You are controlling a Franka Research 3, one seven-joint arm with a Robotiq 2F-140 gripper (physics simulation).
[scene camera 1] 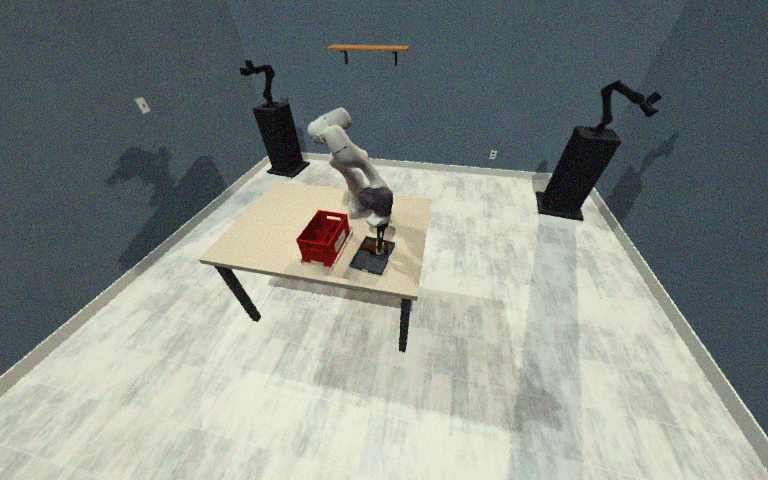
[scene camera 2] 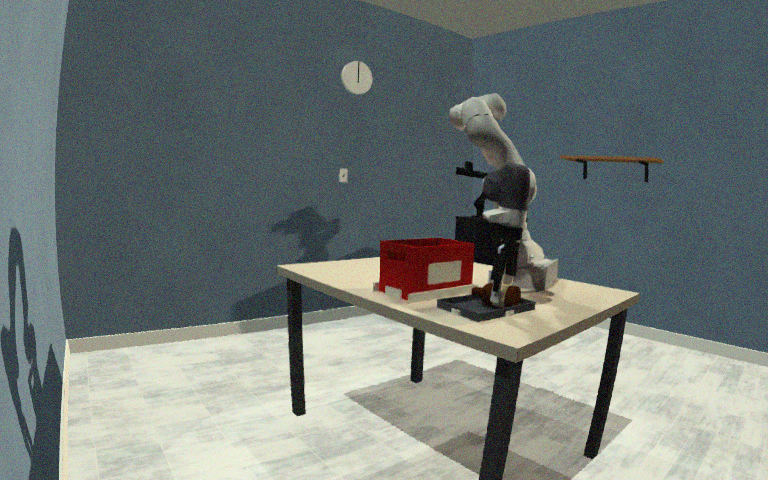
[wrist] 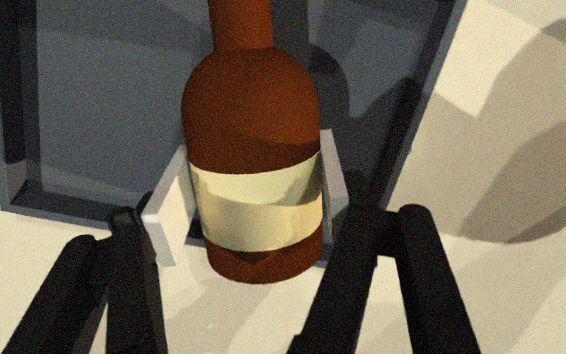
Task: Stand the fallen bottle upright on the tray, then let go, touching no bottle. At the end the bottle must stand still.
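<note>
The brown bottle [scene camera 1: 369, 247] [scene camera 2: 512, 295] [wrist: 252, 110] with a cream label lies on its side on the dark grey tray [scene camera 1: 368, 264] [scene camera 2: 461, 307] [wrist: 110, 100]. In the wrist view its neck points to the top edge, and its base shows over the tray's near rim. My gripper [scene camera 1: 380, 249] [scene camera 2: 496, 298] [wrist: 257, 159] is low over the tray, with one pale pad on each side of the bottle at the label. Both pads appear to touch it, so the gripper is shut on the bottle. The mouth of the bottle is out of the wrist view.
A red crate [scene camera 1: 322, 237] [scene camera 2: 425, 268] stands on the table [scene camera 1: 254, 237] [scene camera 2: 351, 271], beside the tray on the left in both scene views. Two black pedestals [scene camera 1: 280, 135] [scene camera 1: 580, 166] with small black arms stand on the floor beyond the table.
</note>
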